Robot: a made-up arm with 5 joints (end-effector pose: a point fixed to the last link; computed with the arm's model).
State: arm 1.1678 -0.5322 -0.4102 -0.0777 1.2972
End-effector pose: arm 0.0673 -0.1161 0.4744 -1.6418 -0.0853 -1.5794
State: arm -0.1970 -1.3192 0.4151 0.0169 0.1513
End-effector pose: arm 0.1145 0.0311 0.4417 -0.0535 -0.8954 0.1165
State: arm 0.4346 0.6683 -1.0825 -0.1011 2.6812
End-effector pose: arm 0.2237 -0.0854 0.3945 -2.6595 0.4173 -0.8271
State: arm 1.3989 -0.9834 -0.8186 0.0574 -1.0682
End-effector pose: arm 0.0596 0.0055 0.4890 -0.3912 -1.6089 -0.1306
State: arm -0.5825 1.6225 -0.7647 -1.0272 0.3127
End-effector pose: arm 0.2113 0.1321 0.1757 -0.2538 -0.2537 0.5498
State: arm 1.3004 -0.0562 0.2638 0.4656 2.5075
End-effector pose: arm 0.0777 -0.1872 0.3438 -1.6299 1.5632 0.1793
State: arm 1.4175 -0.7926 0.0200 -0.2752 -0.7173
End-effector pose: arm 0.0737 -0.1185 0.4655 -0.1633 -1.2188 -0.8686
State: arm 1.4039 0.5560 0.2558 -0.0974 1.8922
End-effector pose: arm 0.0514 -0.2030 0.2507 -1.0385 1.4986 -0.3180
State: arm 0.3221 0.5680 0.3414 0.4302 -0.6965
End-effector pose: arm 0.1824 -0.0185 0.2331 0.7987 1.1906 -0.7309
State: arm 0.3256 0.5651 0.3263 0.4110 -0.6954
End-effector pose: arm 0.1848 -0.0199 0.2335 0.8001 1.1528 -0.7227
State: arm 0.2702 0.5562 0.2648 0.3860 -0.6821
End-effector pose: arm 0.1931 -0.0134 0.2366 0.7557 1.0798 -0.6411
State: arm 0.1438 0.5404 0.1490 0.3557 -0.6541
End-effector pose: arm 0.2065 0.0054 0.2442 0.6667 0.9658 -0.4683
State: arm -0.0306 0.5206 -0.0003 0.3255 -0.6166
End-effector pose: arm 0.2181 0.0362 0.2567 0.5660 0.8264 -0.2326
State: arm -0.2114 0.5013 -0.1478 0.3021 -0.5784
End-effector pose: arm 0.2211 0.0718 0.2715 0.4862 0.6911 0.0091
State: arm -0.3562 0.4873 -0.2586 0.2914 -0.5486
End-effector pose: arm 0.2162 0.1009 0.2839 0.4381 0.5943 0.1973
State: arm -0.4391 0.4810 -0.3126 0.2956 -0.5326
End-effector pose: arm 0.2098 0.1169 0.2899 0.4131 0.5577 0.2979
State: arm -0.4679 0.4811 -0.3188 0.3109 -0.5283
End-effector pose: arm 0.2060 0.1217 0.2902 0.3986 0.5719 0.3239
